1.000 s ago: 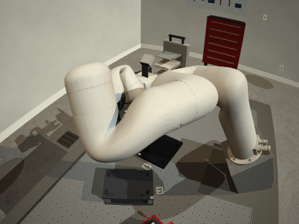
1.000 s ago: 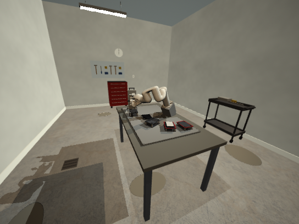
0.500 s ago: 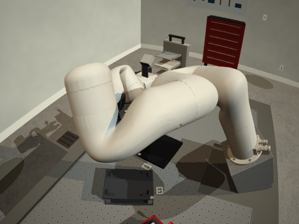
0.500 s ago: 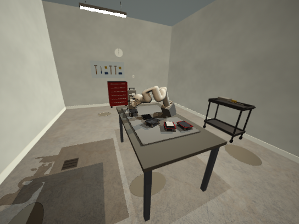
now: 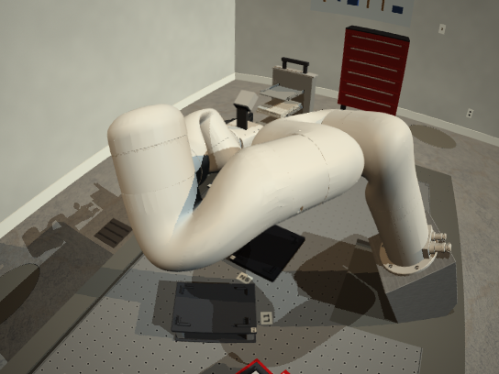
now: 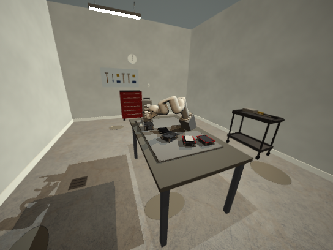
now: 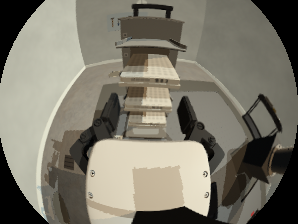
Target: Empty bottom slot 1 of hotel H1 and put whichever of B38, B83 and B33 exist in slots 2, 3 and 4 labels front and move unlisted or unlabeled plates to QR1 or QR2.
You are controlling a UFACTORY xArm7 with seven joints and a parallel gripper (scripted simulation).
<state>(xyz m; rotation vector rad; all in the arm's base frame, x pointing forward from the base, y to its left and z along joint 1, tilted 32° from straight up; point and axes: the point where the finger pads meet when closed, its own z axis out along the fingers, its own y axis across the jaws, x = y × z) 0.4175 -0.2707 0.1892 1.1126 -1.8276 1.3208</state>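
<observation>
The regrip nest RG is 150 mm below my hand and 100 mm to the left of it. The rest, counted from my hand: plate hotel H1: 170 mm to the right, 40 mm below; black nest N6: 230 mm to the left, 200 mm below, 180 mm behind; landing nest L1: 460 mm to the left, 200 mm behind, 160 mm below.
</observation>
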